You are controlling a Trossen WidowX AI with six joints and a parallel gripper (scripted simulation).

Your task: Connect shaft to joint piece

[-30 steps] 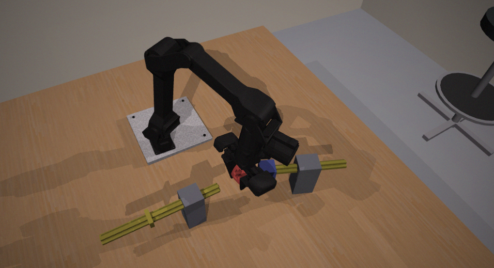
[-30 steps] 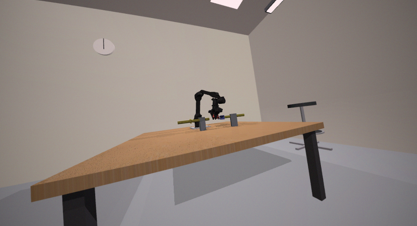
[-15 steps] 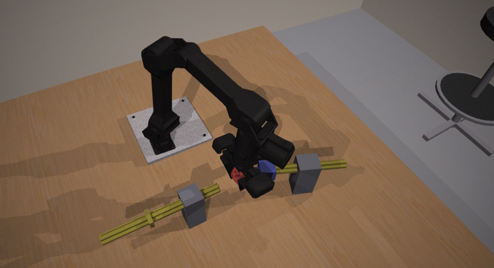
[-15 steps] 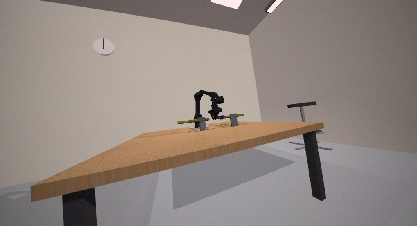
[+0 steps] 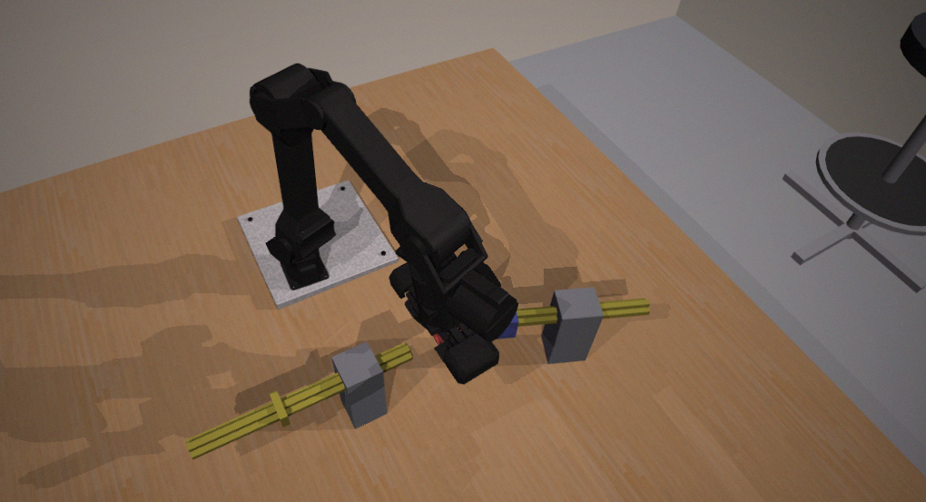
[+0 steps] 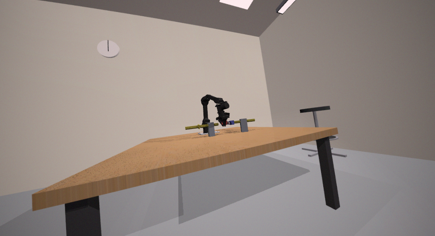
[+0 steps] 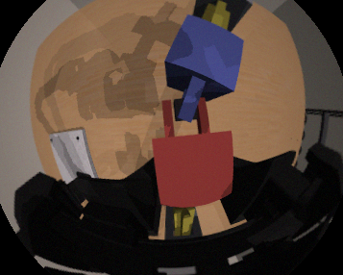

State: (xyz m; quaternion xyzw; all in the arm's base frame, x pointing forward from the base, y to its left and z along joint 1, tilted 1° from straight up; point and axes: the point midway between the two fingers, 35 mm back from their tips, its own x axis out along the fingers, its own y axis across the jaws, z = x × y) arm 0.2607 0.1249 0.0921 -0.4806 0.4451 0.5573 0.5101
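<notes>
Right now my gripper tip is 4 cm below the red joint piece and 1 cm to the right of it.
</notes>
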